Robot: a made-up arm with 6 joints.
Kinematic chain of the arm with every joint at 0, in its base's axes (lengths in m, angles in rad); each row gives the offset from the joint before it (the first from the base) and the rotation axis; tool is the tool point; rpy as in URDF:
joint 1: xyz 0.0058 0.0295 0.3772 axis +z
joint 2: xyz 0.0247 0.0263 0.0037 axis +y
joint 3: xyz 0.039 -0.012 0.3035 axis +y
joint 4: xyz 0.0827 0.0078 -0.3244 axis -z
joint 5: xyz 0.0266 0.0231 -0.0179 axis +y
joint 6: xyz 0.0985 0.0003 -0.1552 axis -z
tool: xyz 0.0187 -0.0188 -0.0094 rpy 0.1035 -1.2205 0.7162
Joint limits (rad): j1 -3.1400..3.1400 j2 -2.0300..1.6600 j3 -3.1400..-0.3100 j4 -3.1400..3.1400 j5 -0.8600..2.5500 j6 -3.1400..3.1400
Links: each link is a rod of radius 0.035 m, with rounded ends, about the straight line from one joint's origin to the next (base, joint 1, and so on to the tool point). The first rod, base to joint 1, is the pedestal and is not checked.
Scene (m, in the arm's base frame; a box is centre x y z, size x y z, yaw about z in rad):
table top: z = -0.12
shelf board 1: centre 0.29 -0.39 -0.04 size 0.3 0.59 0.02 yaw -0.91
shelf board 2: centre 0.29 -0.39 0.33 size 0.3 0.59 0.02 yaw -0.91
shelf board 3: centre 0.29 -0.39 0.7 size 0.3 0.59 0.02 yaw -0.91
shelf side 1: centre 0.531 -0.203 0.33 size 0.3 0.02 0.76 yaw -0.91
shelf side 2: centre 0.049 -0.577 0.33 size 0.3 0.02 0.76 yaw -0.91
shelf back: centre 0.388 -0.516 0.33 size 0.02 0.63 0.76 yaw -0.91
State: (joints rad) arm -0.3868 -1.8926 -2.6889 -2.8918 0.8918 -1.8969
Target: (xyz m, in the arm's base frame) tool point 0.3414 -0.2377 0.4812
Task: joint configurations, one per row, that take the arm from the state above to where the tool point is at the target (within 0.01 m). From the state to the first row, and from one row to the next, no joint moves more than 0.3 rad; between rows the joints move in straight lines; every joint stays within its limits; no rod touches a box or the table.
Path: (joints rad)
1: -0.4112 -1.7859 -2.4274 -2.8921 0.7305 -1.8865
2: -0.4355 -1.6791 -2.1658 -2.8924 0.5692 -1.8761
3: -0.4599 -1.5724 -1.9043 -2.8927 0.4080 -1.8657
4: -0.4842 -1.4656 -1.6428 -2.8930 0.2467 -1.8554
5: -0.5086 -1.3589 -1.3813 -2.8933 0.0854 -1.8450
6: -0.5329 -1.2522 -1.1197 -2.8936 -0.0759 -1.8346
7: -0.5573 -1.1454 -0.8582 -2.8939 -0.2372 -1.8242
8: -0.5817 -1.0387 -0.5967 -2.8942 -0.3984 -1.8138
9: -0.6114 -0.8390 -0.6582 -2.8862 -0.1606 -1.8224
10: -0.6411 -0.6392 -0.7197 -2.8782 0.0772 -1.8310
11: -0.6708 -0.4395 -0.7812 -2.8702 0.3150 -1.8396

